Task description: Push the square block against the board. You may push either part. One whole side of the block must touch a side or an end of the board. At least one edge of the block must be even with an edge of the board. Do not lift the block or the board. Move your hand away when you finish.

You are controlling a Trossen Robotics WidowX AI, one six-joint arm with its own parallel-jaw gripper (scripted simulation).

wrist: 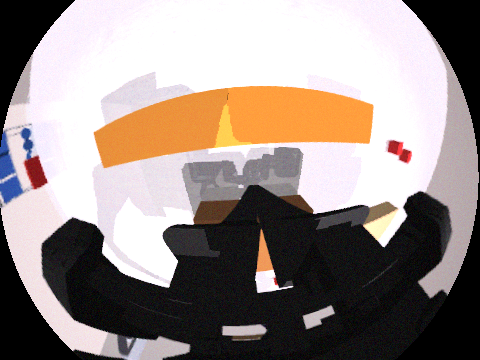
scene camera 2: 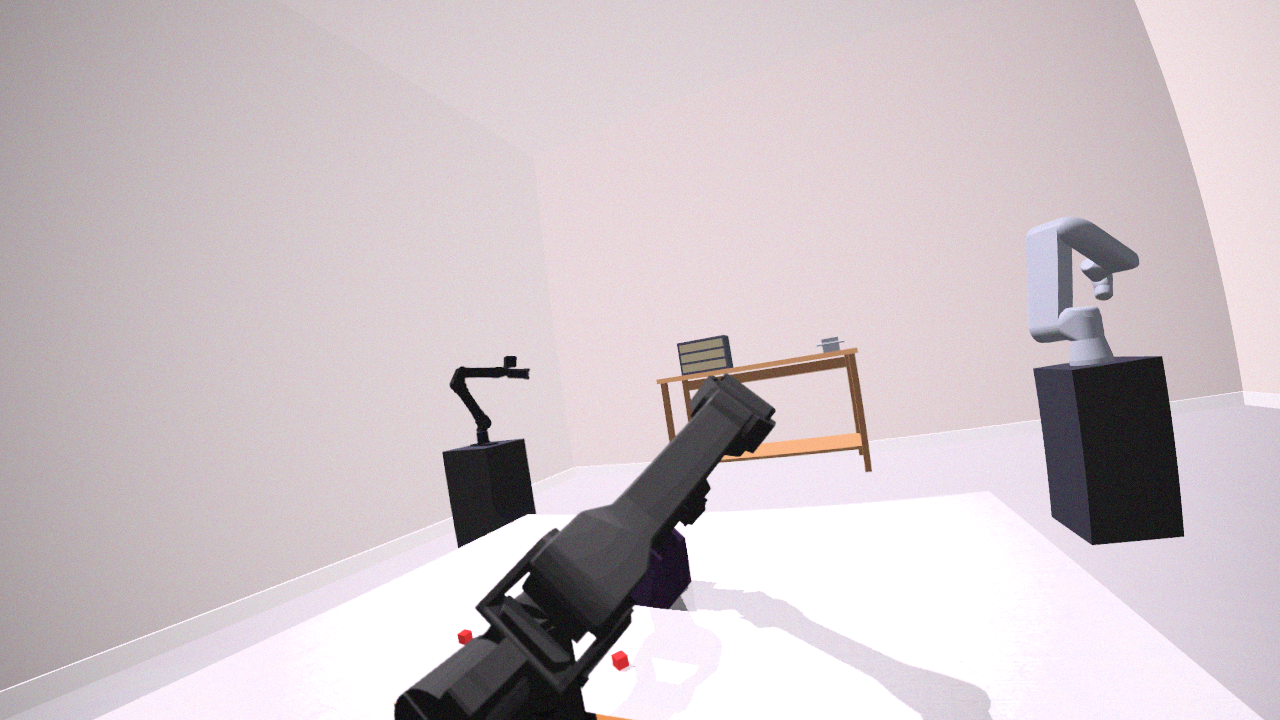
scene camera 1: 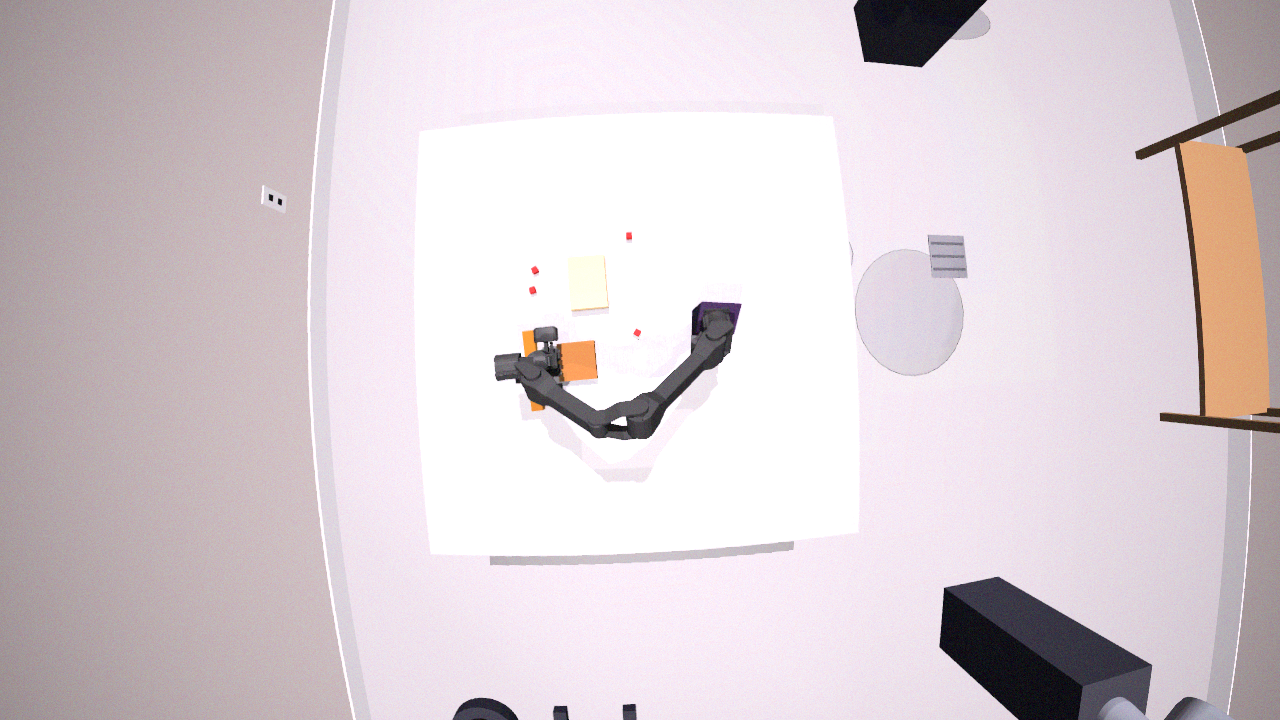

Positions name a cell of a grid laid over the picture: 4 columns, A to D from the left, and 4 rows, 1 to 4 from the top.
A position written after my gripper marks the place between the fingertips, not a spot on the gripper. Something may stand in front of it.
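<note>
My gripper (wrist: C3) holds nothing and is shut. Scene camera 1 shows a pale yellow flat rectangle (scene camera 1: B2) and an orange square block (scene camera 1: B2); the wrist view shows the rectangle (wrist: D3) and the block (wrist: B3) too. A long orange band (wrist: B2) is present as well; the band is out of frame in scene camera 2.
</note>
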